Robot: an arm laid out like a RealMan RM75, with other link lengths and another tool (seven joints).
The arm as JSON. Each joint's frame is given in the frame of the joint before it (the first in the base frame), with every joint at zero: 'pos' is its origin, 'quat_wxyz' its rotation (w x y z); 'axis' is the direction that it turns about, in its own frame. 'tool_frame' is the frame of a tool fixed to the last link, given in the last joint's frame.
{
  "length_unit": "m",
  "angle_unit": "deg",
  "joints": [
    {
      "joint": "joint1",
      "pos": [
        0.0,
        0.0,
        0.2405
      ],
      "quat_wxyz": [
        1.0,
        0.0,
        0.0,
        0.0
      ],
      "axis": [
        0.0,
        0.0,
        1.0
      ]
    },
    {
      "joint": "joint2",
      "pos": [
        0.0,
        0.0,
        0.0
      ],
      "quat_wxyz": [
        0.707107,
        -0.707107,
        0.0,
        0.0
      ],
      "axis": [
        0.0,
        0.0,
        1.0
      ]
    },
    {
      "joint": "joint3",
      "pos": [
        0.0,
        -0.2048,
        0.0
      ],
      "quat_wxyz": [
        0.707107,
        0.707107,
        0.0,
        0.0
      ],
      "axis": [
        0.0,
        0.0,
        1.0
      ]
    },
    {
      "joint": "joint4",
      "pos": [
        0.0,
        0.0,
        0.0
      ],
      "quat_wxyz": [
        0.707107,
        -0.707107,
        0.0,
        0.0
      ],
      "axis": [
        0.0,
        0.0,
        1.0
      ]
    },
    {
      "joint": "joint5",
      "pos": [
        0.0,
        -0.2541,
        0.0
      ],
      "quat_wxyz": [
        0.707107,
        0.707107,
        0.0,
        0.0
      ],
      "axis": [
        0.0,
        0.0,
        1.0
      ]
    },
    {
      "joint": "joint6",
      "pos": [
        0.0,
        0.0,
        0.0
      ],
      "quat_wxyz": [
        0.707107,
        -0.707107,
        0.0,
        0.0
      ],
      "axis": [
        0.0,
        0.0,
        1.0
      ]
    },
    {
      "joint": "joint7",
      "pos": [
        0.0,
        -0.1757,
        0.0
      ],
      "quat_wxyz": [
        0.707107,
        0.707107,
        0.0,
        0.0
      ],
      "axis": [
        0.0,
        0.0,
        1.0
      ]
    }
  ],
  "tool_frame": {
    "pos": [
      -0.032,
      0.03,
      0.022
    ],
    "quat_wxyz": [
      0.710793,
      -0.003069,
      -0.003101,
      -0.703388
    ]
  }
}
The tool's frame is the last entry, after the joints.
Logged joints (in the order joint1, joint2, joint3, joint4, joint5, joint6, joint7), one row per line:
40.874, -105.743, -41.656, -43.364, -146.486, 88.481, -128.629
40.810, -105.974, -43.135, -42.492, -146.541, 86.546, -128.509
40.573, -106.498, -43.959, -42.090, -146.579, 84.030, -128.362
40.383, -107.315, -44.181, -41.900, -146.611, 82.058, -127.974
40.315, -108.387, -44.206, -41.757, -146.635, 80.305, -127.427
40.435, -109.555, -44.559, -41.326, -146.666, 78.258, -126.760
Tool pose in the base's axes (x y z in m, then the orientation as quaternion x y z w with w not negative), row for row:
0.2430, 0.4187, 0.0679, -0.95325, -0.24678, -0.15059, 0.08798
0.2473, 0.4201, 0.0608, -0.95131, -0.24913, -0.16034, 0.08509
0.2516, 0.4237, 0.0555, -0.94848, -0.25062, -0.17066, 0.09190
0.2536, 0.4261, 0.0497, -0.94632, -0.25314, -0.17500, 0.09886
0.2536, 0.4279, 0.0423, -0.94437, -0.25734, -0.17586, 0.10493
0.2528, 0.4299, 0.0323, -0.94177, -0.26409, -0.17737, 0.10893
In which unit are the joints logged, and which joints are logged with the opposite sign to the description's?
The joints are logged in degrees. Opposite sign: joint2, joint6, joint7.
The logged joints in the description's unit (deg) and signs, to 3 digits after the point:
40.874, 105.743, -41.656, -43.364, -146.486, -88.481, 128.629
40.810, 105.974, -43.135, -42.492, -146.541, -86.546, 128.509
40.573, 106.498, -43.959, -42.090, -146.579, -84.030, 128.362
40.383, 107.315, -44.181, -41.900, -146.611, -82.058, 127.974
40.315, 108.387, -44.206, -41.757, -146.635, -80.305, 127.427
40.435, 109.555, -44.559, -41.326, -146.666, -78.258, 126.760

